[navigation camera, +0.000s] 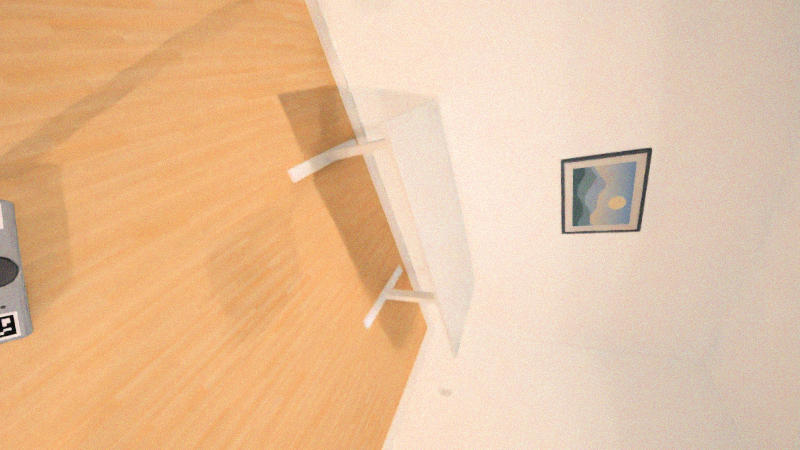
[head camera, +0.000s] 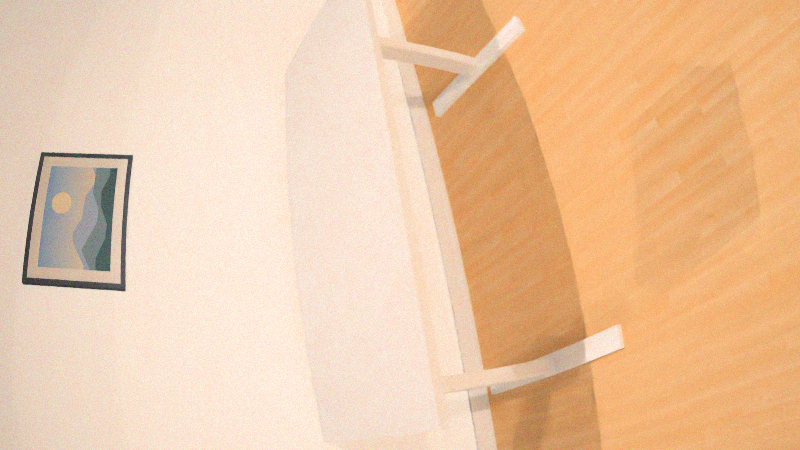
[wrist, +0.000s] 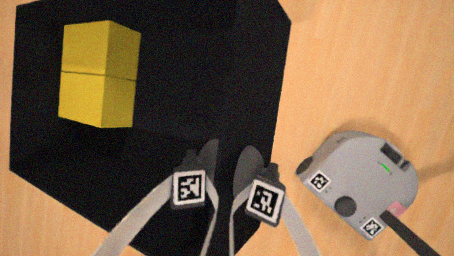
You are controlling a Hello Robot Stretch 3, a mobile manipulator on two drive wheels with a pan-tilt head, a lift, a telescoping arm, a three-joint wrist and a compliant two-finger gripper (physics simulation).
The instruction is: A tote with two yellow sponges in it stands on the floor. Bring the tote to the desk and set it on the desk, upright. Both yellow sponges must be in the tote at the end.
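Frame: origin at the robot's base, x right, y back, z down, level; millimetres.
Seen in the pictures: gripper, between the fingertips: point(wrist: 231, 161); robot's base, origin of its link: point(wrist: 331, 187).
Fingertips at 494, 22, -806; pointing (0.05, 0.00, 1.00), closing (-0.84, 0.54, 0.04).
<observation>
Offsets run from my fingertips to a thing's middle, as dx, dy, dz. Level surfaces: height alone.
A black open tote @(+115, -47, +56) point(wrist: 257, 75) fills much of the left and middle of the wrist view, raised above the floor. Two yellow sponges @(+215, -40, +120) point(wrist: 85, 50) @(+180, -93, +117) point(wrist: 82, 100) lie against each other inside it, toward the upper left. My gripper point(wrist: 231, 161) is shut on the tote's wall, with one fingertip inside and one outside. The tote and gripper do not show in the head or navigation view. The white desk @(dz +86) point(head camera: 352, 223) point(navigation camera: 436, 195) stands along the wall, upright in the room though the views are turned sideways. The fingers hide part of the tote's wall.
My grey base point(wrist: 372, 175) point(navigation camera: 8, 274) is on the wooden floor, low beside the tote in the wrist view. The desk's white T-shaped feet point(head camera: 604, 338) point(navigation camera: 304, 167) stick out from under it. A framed picture point(head camera: 81, 218) point(navigation camera: 606, 190) hangs on the wall above the desk.
</observation>
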